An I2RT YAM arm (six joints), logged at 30 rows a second.
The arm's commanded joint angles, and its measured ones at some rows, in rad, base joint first. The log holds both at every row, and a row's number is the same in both.
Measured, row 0:
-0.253, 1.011, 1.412, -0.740, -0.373, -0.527
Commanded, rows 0 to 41:
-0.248, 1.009, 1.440, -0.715, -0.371, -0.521
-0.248, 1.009, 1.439, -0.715, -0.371, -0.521
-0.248, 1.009, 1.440, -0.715, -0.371, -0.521
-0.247, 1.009, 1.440, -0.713, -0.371, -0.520
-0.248, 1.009, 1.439, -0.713, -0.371, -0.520
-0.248, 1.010, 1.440, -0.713, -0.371, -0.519
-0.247, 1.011, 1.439, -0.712, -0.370, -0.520
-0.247, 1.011, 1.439, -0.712, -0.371, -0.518
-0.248, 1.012, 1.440, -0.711, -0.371, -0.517
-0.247, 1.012, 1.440, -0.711, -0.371, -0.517
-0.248, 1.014, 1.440, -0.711, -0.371, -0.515
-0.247, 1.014, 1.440, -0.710, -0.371, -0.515
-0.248, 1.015, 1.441, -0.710, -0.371, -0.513
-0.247, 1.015, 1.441, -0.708, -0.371, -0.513
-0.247, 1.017, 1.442, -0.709, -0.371, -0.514
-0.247, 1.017, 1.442, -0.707, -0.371, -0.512
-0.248, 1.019, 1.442, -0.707, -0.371, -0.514
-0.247, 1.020, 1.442, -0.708, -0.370, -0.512
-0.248, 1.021, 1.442, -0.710, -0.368, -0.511
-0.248, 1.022, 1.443, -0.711, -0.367, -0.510
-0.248, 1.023, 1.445, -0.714, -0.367, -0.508
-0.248, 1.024, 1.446, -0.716, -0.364, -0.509
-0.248, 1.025, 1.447, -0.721, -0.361, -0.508
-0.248, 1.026, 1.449, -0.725, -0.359, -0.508
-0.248, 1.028, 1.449, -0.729, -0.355, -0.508
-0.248, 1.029, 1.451, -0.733, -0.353, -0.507
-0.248, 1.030, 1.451, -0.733, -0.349, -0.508
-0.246, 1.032, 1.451, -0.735, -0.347, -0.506
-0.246, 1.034, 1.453, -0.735, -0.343, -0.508
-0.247, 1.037, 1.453, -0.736, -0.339, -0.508
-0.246, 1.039, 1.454, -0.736, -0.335, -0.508
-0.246, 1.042, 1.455, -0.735, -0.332, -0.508
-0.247, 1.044, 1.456, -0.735, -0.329, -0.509
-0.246, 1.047, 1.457, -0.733, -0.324, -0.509
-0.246, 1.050, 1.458, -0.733, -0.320, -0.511
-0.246, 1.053, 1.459, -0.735, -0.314, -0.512
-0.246, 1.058, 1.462, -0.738, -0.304, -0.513
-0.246, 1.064, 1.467, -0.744, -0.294, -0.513
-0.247, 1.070, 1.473, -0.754, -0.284, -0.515
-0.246, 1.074, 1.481, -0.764, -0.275, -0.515
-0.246, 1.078, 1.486, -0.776, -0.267, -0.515
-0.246, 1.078, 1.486, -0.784, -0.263, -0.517
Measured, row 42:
-0.250, 1.078, 1.439, -0.755, -0.297, -0.523
